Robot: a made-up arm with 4 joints.
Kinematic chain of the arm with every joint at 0, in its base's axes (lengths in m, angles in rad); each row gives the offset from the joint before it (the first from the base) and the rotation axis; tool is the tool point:
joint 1: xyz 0 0 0.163 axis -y
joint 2: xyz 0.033 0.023 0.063 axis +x
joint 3: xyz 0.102 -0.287 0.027 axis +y
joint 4: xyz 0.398 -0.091 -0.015 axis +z
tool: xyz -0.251 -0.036 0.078
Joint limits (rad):
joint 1: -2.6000..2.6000
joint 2: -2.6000..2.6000
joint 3: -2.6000..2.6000
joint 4: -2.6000..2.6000
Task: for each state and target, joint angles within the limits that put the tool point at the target. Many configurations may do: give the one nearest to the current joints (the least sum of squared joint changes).
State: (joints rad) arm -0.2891 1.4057 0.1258 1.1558
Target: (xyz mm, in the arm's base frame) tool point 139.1 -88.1 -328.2
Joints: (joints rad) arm -0.3694 1.4810 0.1277 0.2669
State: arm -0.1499 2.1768 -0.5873 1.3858
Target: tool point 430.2 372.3 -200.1
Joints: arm 0.2323 2.4955 -0.4767 0.8419
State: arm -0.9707 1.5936 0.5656 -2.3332
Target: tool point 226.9 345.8 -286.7
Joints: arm -0.9702 1.6162 0.8824 -2.1132
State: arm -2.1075 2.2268 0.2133 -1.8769
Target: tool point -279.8 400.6 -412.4
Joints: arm -2.2791 2.4187 0.7329 -2.6000
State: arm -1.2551 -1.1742 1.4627 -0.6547
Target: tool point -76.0 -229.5 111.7
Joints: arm -1.4970 -0.4995 2.1083 -1.2309
